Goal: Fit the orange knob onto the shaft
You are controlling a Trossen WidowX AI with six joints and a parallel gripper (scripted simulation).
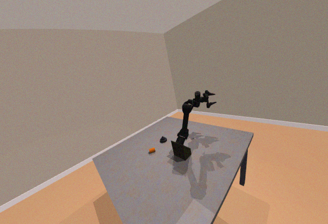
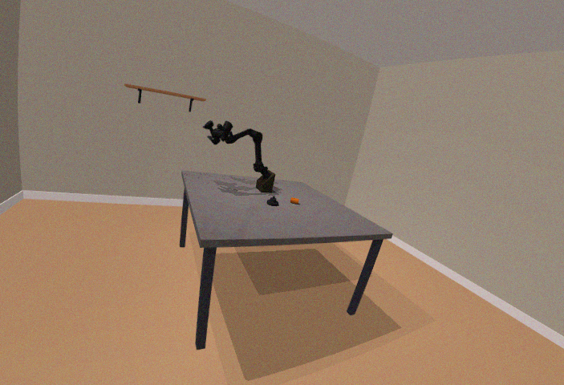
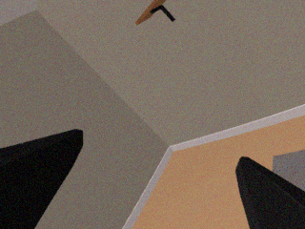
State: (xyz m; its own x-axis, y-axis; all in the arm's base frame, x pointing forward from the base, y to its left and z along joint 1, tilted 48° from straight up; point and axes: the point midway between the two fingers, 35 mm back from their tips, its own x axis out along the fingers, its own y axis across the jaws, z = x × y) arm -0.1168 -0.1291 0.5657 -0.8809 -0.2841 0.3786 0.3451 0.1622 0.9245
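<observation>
Now: the orange knob 620 mm to the left of my gripper tip, 480 mm ahead of it and 380 mm below it. Also, from my gripper tip: pedestal with shaft (500 mm ahead, 410 mm to the left, 370 mm below).
</observation>
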